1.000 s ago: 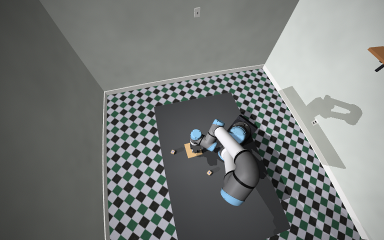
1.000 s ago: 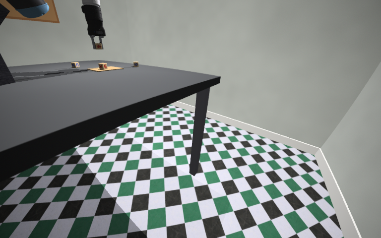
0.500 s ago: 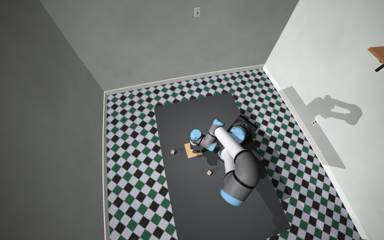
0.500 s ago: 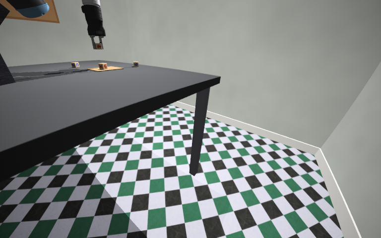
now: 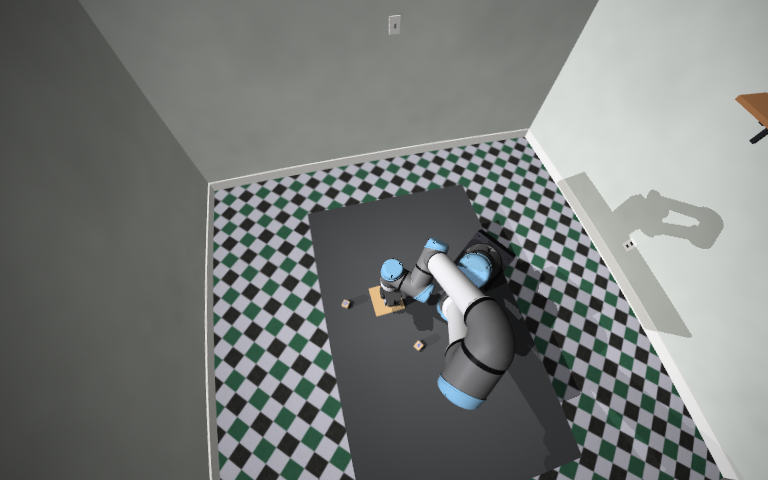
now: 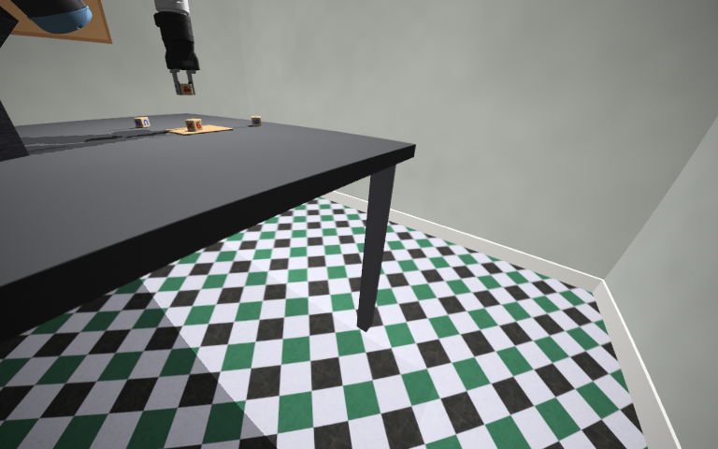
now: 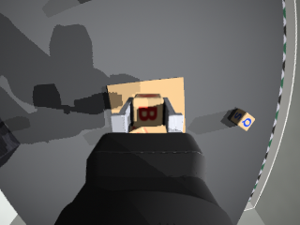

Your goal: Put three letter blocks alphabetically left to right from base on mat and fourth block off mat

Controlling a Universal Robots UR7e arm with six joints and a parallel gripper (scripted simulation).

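My hand is 10 mm short of the mat, 50 mm to the left of it and 110 mm above it. Also, from my hand: G block 80 mm to the right, 100 mm below.
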